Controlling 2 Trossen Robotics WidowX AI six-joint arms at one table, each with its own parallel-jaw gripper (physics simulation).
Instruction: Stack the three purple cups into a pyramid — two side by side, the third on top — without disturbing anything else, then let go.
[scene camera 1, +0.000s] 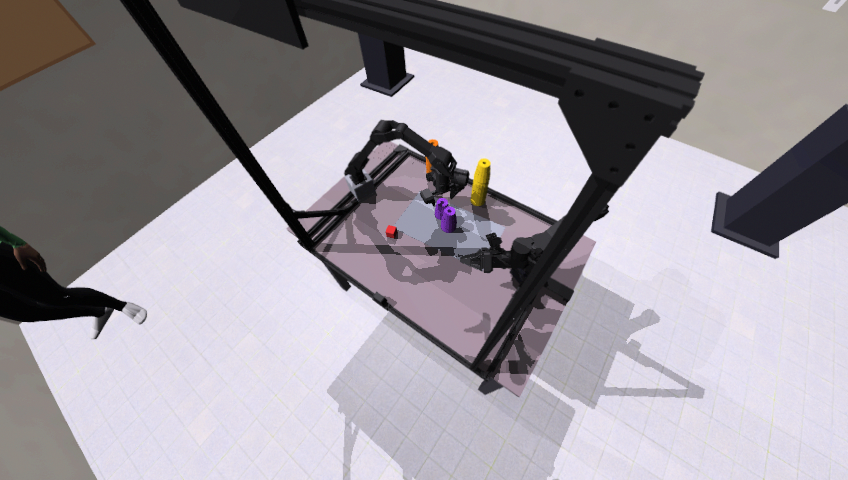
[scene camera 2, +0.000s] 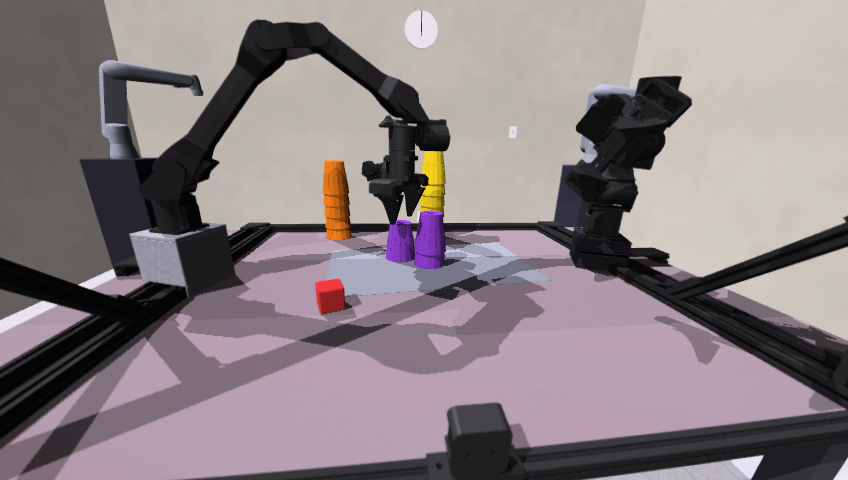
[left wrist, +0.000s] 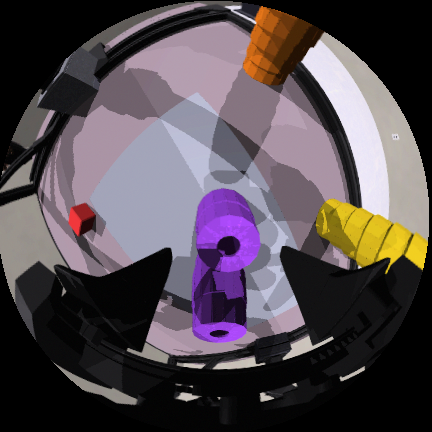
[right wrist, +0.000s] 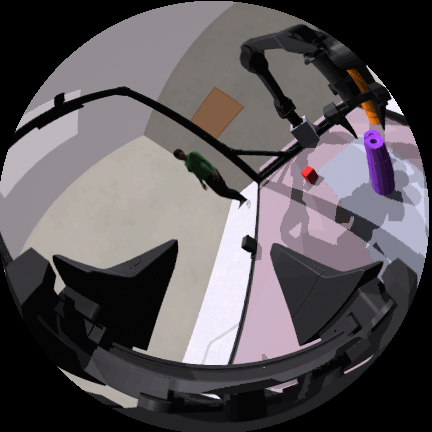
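Where they show: left gripper, fingertip midpoint: (scene camera 1: 442, 202) (scene camera 2: 401, 220) (left wrist: 227, 253) (right wrist: 370, 133); right gripper, fingertip midpoint: (scene camera 1: 460, 259) (scene camera 2: 595, 151) (right wrist: 225, 247); left arm's base, link origin: (scene camera 1: 358, 178) (scene camera 2: 180, 228) (right wrist: 297, 122); right arm's base, link origin: (scene camera 1: 531, 267) (scene camera 2: 600, 234) (left wrist: 272, 357).
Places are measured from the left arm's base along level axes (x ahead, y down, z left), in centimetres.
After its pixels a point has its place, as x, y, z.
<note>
A shorter purple cup (scene camera 1: 440, 209) @(36.2, 3.7, 21.7) (scene camera 2: 399, 242) @(35.2, 5.9, 21.0) (left wrist: 224, 210) @(32.0, 2.9, 24.1) stands upside down on the grey-blue mat (scene camera 1: 410, 220) @(28.8, 10.6, 9.7) (scene camera 2: 357, 276) @(29.3, 10.6, 10.7) (left wrist: 140, 175) @(26.8, 10.6, 13.6). A taller purple piece (scene camera 1: 448, 220) @(44.3, 1.6, 20.0) (scene camera 2: 429, 237) @(42.5, 3.4, 18.9) (left wrist: 219, 305) @(39.6, 0.4, 22.5) (right wrist: 381, 170) @(45.2, 3.7, 21.4) stands close beside it, with a line near its base. It looks like two nested cups. Whether the two pieces touch is unclear. My left gripper (scene camera 1: 441, 197) @(34.8, 1.4, 23.8) (scene camera 2: 401, 215) @(34.8, 1.4, 23.8) (left wrist: 227, 253) @(34.8, 1.4, 23.8) is open and empty, pointing down just above the shorter cup. My right gripper (scene camera 1: 477, 249) (right wrist: 225, 247) @(68.0, -15.1, 6.1) is open and empty, away from the cups.
An orange cup stack (scene camera 2: 336, 199) (left wrist: 277, 47) stands at the back left in scene camera 2. A yellow stack (scene camera 1: 480, 184) (scene camera 2: 433, 172) (left wrist: 370, 230) stands behind the purple cups. A red cube (scene camera 1: 390, 231) @(30.9, 6.6, -2.0) (scene camera 2: 330, 296) @(31.2, 7.7, -3.0) (left wrist: 81, 219) @(30.2, 7.0, 1.3) (right wrist: 309, 175) @(32.1, 7.6, -0.6) lies off the mat. Black rails edge the table.
</note>
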